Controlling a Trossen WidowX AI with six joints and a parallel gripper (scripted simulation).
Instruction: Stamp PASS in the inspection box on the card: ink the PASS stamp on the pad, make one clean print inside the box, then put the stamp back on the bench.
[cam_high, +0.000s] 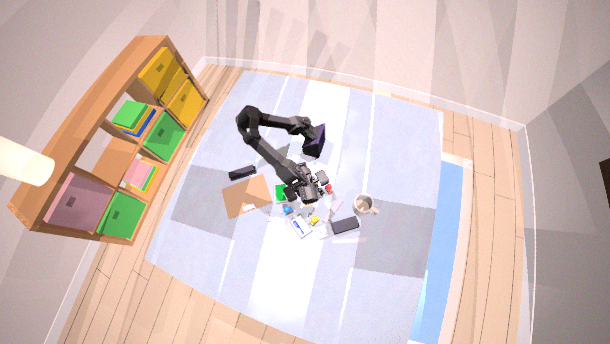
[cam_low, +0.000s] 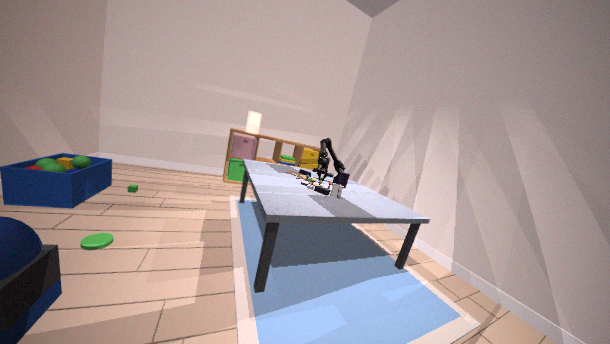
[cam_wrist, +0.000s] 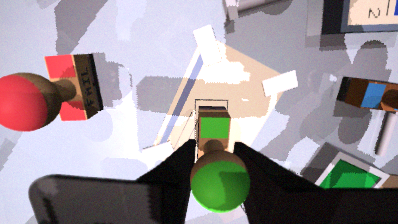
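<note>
The white lined card lies 3 cm below my gripper tip and 1 cm ahead of it. Round my gripper tip: red stamp: 9 cm to the left, 3 cm behind, 1 cm below; green ink pad: 12 cm to the right, 3 cm below, 2 cm ahead; blue stamp: 10 cm ahead, 7 cm to the right, 1 cm below.
</note>
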